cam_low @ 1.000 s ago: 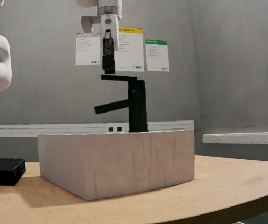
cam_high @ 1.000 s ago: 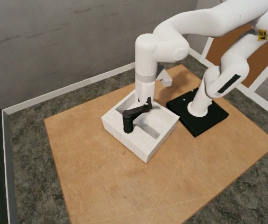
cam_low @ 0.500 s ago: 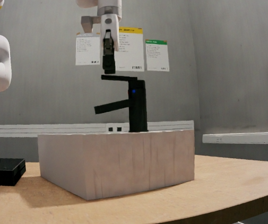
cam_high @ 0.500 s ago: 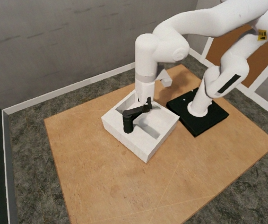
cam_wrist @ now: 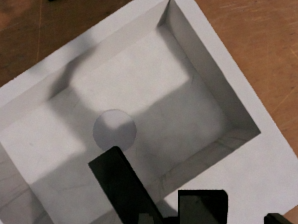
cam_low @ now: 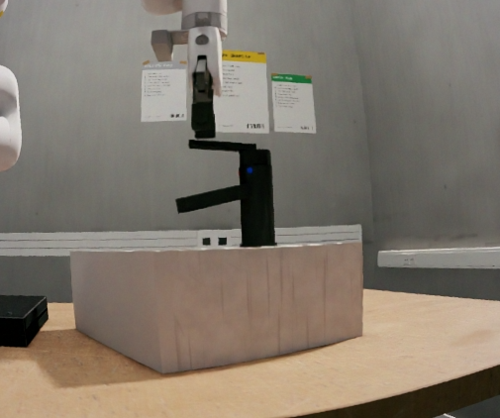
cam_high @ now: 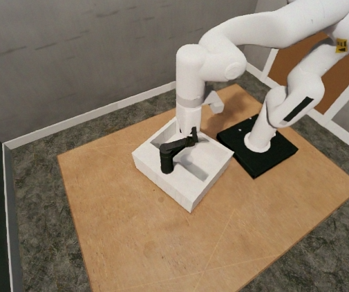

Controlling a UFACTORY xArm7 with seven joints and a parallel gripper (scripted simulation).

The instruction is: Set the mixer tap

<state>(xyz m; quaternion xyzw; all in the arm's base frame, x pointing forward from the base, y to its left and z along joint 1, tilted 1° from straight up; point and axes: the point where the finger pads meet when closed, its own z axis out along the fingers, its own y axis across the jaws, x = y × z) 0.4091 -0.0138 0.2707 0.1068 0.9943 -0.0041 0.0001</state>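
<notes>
My hand is 30 mm short of the lever, 10 mm to the left of it and 40 mm above it. Also, from my hand: white sink block 40 mm behind, 60 mm to the right, 270 mm below; black mixer tap 50 mm ahead, 20 mm to the right, 80 mm below.
</notes>
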